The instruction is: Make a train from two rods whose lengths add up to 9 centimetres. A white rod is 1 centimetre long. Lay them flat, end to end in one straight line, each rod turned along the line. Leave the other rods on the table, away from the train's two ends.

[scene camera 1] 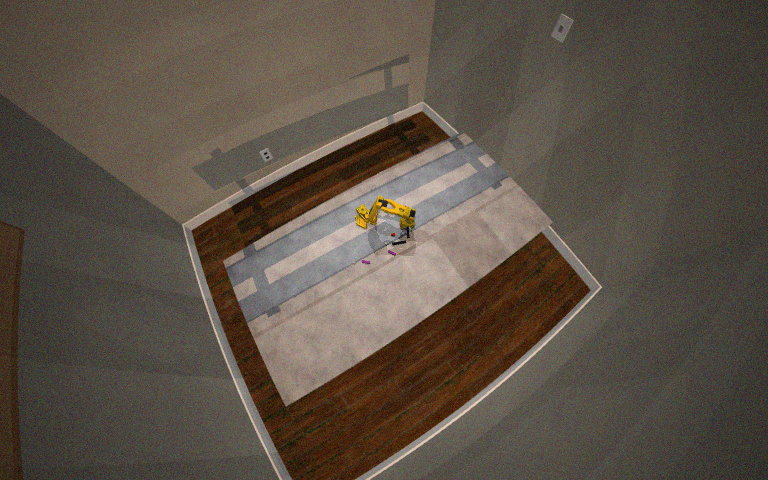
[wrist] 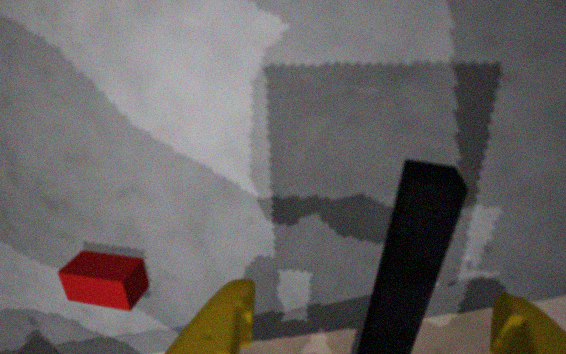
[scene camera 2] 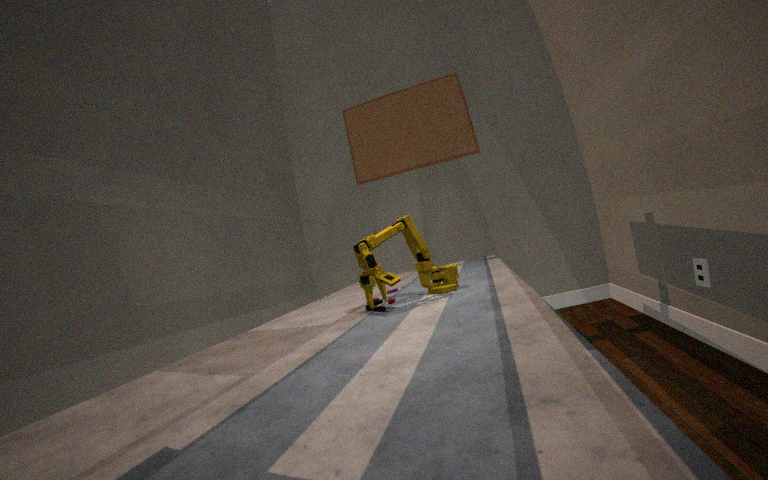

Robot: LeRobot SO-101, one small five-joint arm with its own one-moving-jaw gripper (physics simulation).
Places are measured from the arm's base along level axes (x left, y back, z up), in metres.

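Pixels of known places: hand, its tool point: (scene camera 1: pixel 402 228) (wrist: pixel 253 304) (scene camera 2: pixel 384 299); arm's base, origin of its link: (scene camera 1: pixel 368 222) (scene camera 2: pixel 438 290).
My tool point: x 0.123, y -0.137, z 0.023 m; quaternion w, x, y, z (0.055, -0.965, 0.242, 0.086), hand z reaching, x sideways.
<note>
For each thing: its top centre in the pictures, then the offset to it from my tool point. Level surfaces: height alone.
- second black rod, centre of its top: (scene camera 1: pixel 399 242) dx -0.053, dy -0.052, dz -0.013 m
- short red rod, centre of its top: (wrist: pixel 93 291) (scene camera 2: pixel 391 299) (scene camera 1: pixel 393 234) dx -0.053, dy +0.004, dz -0.013 m
- beige table top, height of its surface: dz -0.023 m
My gripper (scene camera 1: pixel 407 228) (scene camera 2: pixel 378 302) (wrist: pixel 375 300) is open, its two yellow jaws apart low over the table. A black rod (scene camera 1: pixel 407 232) (wrist: pixel 417 250) shows in the gap between the jaws in the wrist view, touching neither; its near end is cut off by the picture's edge. A second black rod (scene camera 1: pixel 399 242) lies close by at an angle to it. A short red rod (scene camera 1: pixel 393 234) (scene camera 2: pixel 391 301) (wrist: pixel 107 280) lies left of the jaws in the wrist view. Two purple rods (scene camera 1: pixel 391 253) (scene camera 1: pixel 365 262) lie apart from each other. I cannot make out a white rod.
The yellow arm's base (scene camera 1: pixel 361 217) (scene camera 2: pixel 444 279) stands on the grey and beige table top (scene camera 1: pixel 368 316) (scene camera 2: pixel 464 367). Shadows of the arm fall around the rods. Wooden floor (scene camera 1: pixel 453 362) (scene camera 2: pixel 668 367) lies beyond the table's edges, with walls around.
</note>
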